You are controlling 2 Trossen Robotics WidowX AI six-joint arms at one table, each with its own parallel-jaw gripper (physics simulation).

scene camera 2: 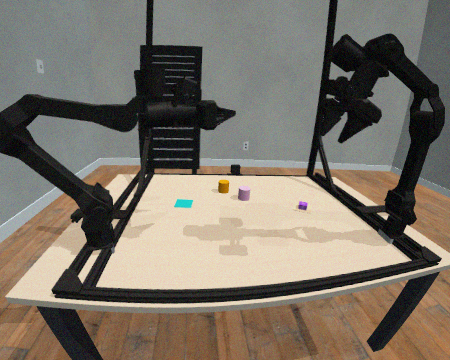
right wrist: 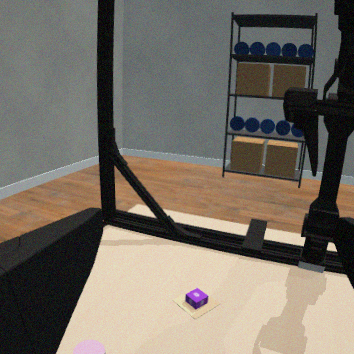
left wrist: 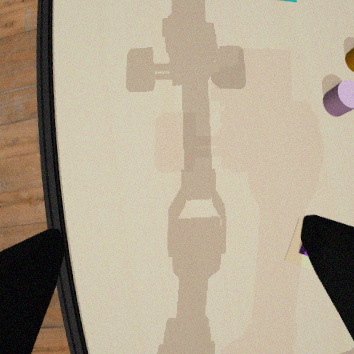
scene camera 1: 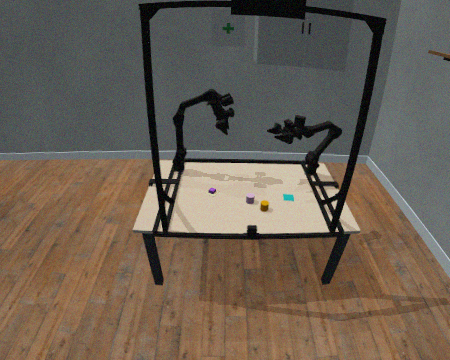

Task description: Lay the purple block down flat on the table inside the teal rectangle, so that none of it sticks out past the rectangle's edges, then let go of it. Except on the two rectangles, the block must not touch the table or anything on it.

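Places are measured from the left arm's base along level axes (x up, y ahead, z left), in centimetres.
Where they show: left gripper, between the fingertips: (scene camera 2: 329, 138) (right wrist: 352, 181) (left wrist: 183, 235) (scene camera 1: 227, 131); right gripper, between the fingertips: (scene camera 2: 226, 111) (right wrist: 222, 225) (scene camera 1: 270, 133); left arm's base, origin of its link: (scene camera 2: 392, 233) (right wrist: 312, 257) (scene camera 1: 178, 169); right arm's base, origin of its link: (scene camera 2: 101, 242) (scene camera 1: 310, 172).
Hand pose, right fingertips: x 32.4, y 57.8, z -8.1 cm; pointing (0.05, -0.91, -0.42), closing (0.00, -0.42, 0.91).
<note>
Each offset is from my right fingertips to the top centre of the thing. "*": to the spot under its first point. Level surfaces: height alone.
The purple block {dx -32.4, dy -32.2, dz -12.8 cm} (scene camera 1: 211, 190) (scene camera 2: 303, 205) (right wrist: 197, 298) lies flat on a pale rectangle {* dx -34.2, dy -29.9, dz -14.7 cm} (right wrist: 182, 305) (left wrist: 293, 251) on the table {dx -34.4 cm} (scene camera 1: 206, 218). In the left wrist view only a sliver of the block (left wrist: 303, 250) shows beside one finger. The teal rectangle {* dx -34.2, dy +13.5, dz -13.4 cm} (scene camera 1: 288, 197) (scene camera 2: 183, 203) lies bare at the other side of the table. My left gripper (scene camera 1: 222, 128) (scene camera 2: 335, 136) (left wrist: 183, 235) is open and empty. It points down, high above the table near the block. My right gripper (scene camera 1: 273, 131) (scene camera 2: 232, 113) is open and empty. It is held level, high over the table.
A pink cylinder {dx -29.8, dy -9.5, dz -19.8 cm} (scene camera 1: 250, 198) (scene camera 2: 244, 193) (left wrist: 338, 100) (right wrist: 89, 348) and an orange cylinder {dx -29.9, dy -1.4, dz -26.0 cm} (scene camera 1: 264, 206) (scene camera 2: 223, 186) (left wrist: 350, 57) stand between the block and the teal rectangle. A black frame (scene camera 1: 148, 89) surrounds the table. A small black box {* dx -29.5, dy -8.3, dz -48.8 cm} (scene camera 1: 251, 229) (scene camera 2: 235, 168) sits on one edge rail.
</note>
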